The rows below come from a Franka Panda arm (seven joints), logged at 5 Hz.
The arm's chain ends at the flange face. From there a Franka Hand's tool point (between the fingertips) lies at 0.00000 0.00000 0.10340 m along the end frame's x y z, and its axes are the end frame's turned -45 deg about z.
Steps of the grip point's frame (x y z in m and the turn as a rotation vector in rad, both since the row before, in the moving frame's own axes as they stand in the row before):
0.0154 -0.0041 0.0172 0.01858 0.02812 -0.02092
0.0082 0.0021 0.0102 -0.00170 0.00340 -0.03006
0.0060 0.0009 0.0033 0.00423 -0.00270 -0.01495
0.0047 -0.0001 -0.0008 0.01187 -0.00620 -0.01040
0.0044 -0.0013 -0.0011 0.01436 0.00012 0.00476
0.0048 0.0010 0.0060 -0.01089 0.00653 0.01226
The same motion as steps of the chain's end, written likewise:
0.0073 -0.0104 0.0173 0.03302 0.00675 -0.02092
0.0069 -0.0042 0.0102 0.00120 0.00361 -0.03006
0.0054 -0.0035 0.0033 0.00108 -0.00490 -0.01495
0.0046 -0.0030 -0.0008 0.00401 -0.01278 -0.01040
0.0032 -0.0030 -0.0011 0.01024 -0.01007 0.00476
0.0028 -0.0030 0.0060 -0.00308 0.01232 0.01226

